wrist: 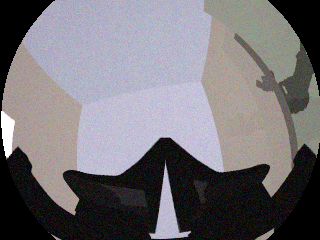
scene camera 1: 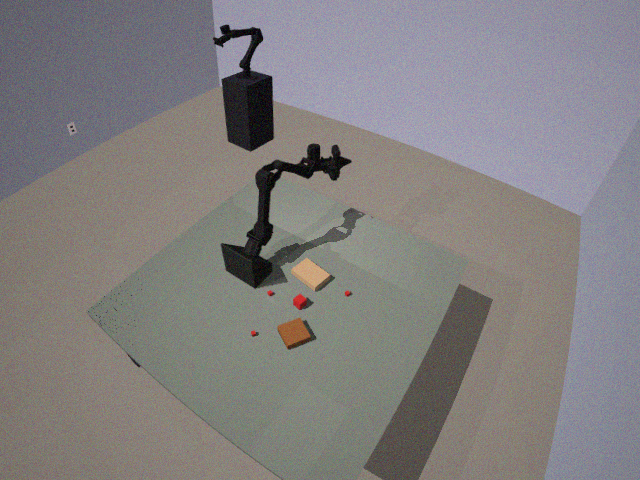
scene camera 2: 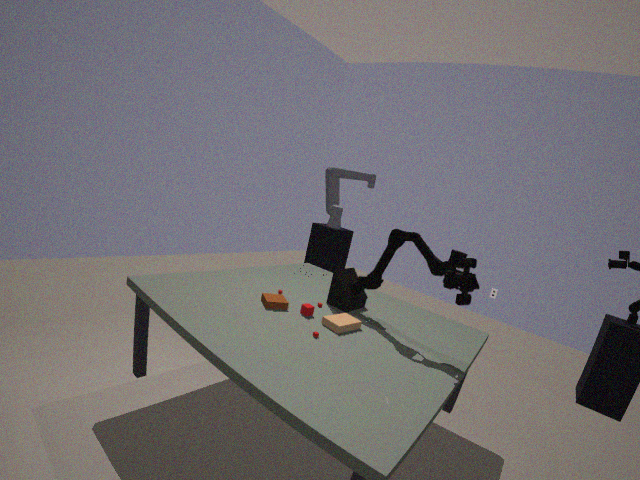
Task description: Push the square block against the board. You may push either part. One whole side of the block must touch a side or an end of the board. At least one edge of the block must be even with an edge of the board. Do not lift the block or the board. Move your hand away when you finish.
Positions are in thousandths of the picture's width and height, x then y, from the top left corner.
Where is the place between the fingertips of my gripper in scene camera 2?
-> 748,601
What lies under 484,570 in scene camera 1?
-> A tan board.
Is my gripper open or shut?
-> Shut.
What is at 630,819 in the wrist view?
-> My gripper.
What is my gripper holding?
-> Nothing.
